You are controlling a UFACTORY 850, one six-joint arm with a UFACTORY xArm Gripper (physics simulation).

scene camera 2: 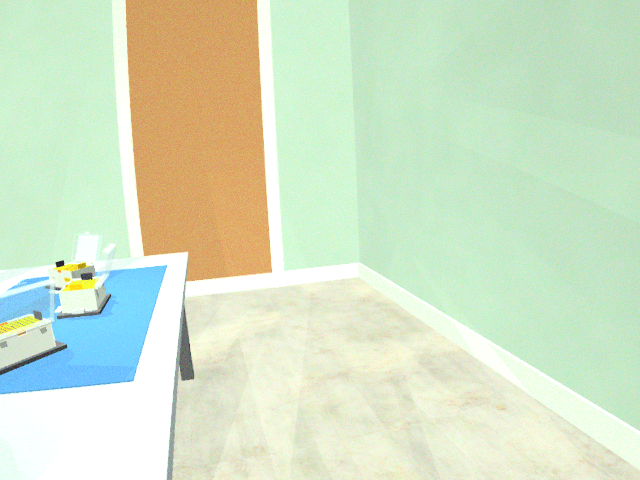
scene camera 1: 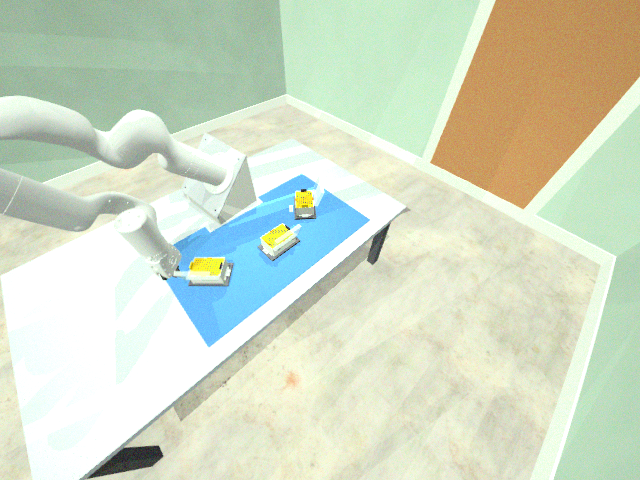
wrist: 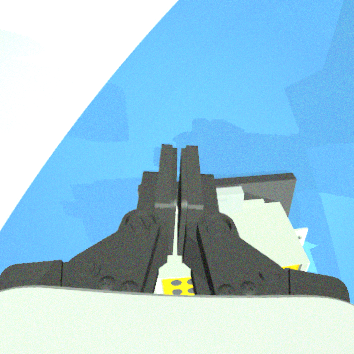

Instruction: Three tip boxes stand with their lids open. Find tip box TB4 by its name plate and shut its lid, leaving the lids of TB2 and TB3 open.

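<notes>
My gripper (scene camera 1: 171,274) (wrist: 177,170) is shut and empty, beside the left end of the nearest tip box (scene camera 1: 207,279) (scene camera 2: 28,343) (wrist: 267,225). That box's translucent lid (scene camera 1: 183,274) (scene camera 2: 52,297) is open and reaches out towards the gripper; whether they touch is unclear. In the wrist view the fingers hide much of the box. The middle tip box (scene camera 1: 281,248) (scene camera 2: 82,299) has its lid (scene camera 1: 295,230) (scene camera 2: 108,258) open. The far tip box (scene camera 1: 305,210) (scene camera 2: 64,276) has its lid (scene camera 1: 318,192) (scene camera 2: 87,248) open. No name plate is readable, so I cannot tell which is TB4.
The boxes stand on dark bases on a blue mat (scene camera 1: 227,320) (scene camera 2: 124,330) (wrist: 225,65) on the white table (scene camera 1: 103,361) (scene camera 2: 87,428). The white arm mount (scene camera 1: 240,188) stands at the mat's back edge. The upper arm spans the left of scene camera 1.
</notes>
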